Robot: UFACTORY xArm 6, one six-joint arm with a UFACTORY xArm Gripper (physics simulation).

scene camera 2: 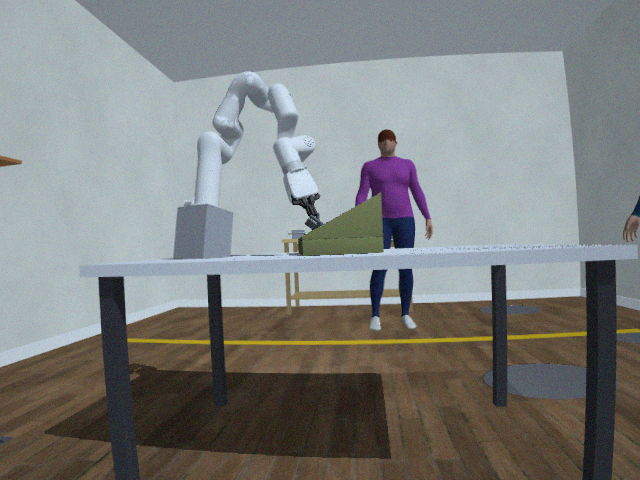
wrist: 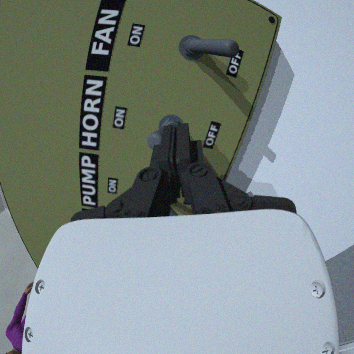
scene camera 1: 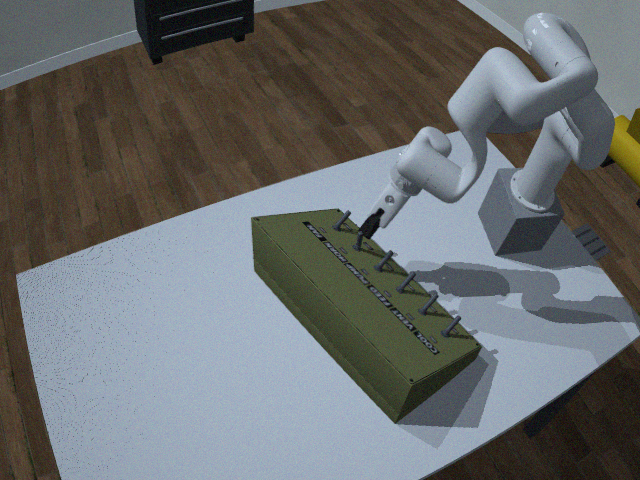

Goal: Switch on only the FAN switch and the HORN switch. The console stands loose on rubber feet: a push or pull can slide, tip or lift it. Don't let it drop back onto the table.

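Frame: origin at the arm's base, x ahead, y left, z up, level; centimetres.
Where they show: gripper, fingertip midpoint: [wrist: 178, 142] [scene camera 1: 364, 233]; arm's base, link origin: [scene camera 2: 205, 209] [wrist: 353, 345] [scene camera 1: 532, 191].
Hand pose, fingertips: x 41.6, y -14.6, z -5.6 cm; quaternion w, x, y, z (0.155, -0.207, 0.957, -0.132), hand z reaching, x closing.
Note:
Things, the pixels of their centre, and the offset from my fingertips.
- olive console, body centre: [wrist: 112, 181] [scene camera 1: 362, 303] [scene camera 2: 337, 235] dx +8.3, dy +11.5, dz -6.4 cm
- FAN lever, body centre: [wrist: 209, 46] [scene camera 1: 343, 219] dx +0.6, dy -7.1, dz -1.5 cm
- HORN lever, body centre: [wrist: 165, 133] [scene camera 1: 359, 239] dx +1.4, dy +0.2, dz -0.9 cm
- PUMP lever, body centre: [scene camera 1: 385, 259] dx -0.5, dy +7.2, dz -1.5 cm
- FEED lever, body centre: [scene camera 1: 407, 280] dx -1.0, dy +14.4, dz -1.5 cm
- VENT lever, body centre: [scene camera 1: 429, 302] dx -1.6, dy +21.6, dz -1.5 cm
- COOL lever, body centre: [scene camera 1: 452, 324] dx -2.1, dy +28.8, dz -1.5 cm
The olive console [scene camera 1: 320, 289] [scene camera 2: 351, 232] [wrist: 40, 100] sits level on the table, sloped panel towards the arm. The FAN lever [scene camera 1: 341, 221] [wrist: 215, 46] leans to its OFF label. The HORN lever [scene camera 1: 359, 241] [wrist: 155, 140] stands more upright than its neighbours in scene camera 1; in the wrist view its tip lies on the ON side of its base, partly behind the fingers. My gripper [scene camera 1: 367, 235] [scene camera 2: 316, 219] [wrist: 178, 142] is shut and empty, fingertips at the HORN lever's OFF side; contact is hard to tell. The PUMP lever [scene camera 1: 383, 261] leans to OFF in scene camera 1.
The FEED lever [scene camera 1: 406, 282], VENT lever [scene camera 1: 428, 303] and COOL lever [scene camera 1: 451, 326] continue the row, leaning like FAN. The console stands on the white table [scene camera 1: 170, 335] [scene camera 2: 465, 254]. The arm's grey base block [scene camera 1: 504, 217] [scene camera 2: 202, 232] stands beyond the lever side. A person [scene camera 2: 390, 186] stands behind the table.

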